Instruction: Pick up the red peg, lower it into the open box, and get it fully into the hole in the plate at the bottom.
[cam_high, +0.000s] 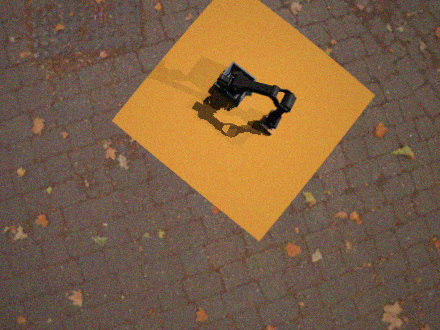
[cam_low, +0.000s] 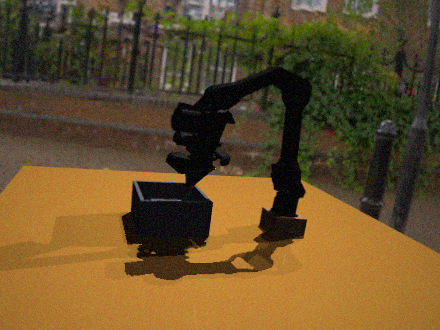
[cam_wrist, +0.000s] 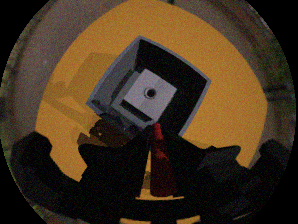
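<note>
The grey plate is 8 cm below my gripper tip, 5 cm to the right of it and 4 cm ahead of it. Also, from my gripper tip: dark box: 10 cm below, 5 cm to the right, 4 cm ahead; then red peg: 3 cm above, 1 cm to the left.
</note>
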